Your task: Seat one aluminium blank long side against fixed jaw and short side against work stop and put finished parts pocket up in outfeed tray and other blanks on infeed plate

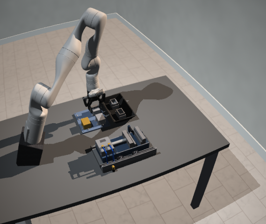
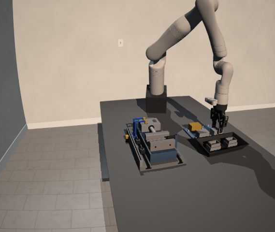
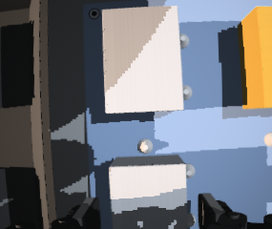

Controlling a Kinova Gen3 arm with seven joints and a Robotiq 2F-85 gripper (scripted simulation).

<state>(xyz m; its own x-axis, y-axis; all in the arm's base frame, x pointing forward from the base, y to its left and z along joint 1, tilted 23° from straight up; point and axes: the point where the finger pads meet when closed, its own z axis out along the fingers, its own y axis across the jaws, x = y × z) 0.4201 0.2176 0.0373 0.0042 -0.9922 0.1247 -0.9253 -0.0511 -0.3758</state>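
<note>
Now: hand 90 mm to the left of the brass blank, 90 mm past it and 20 mm above it.
</note>
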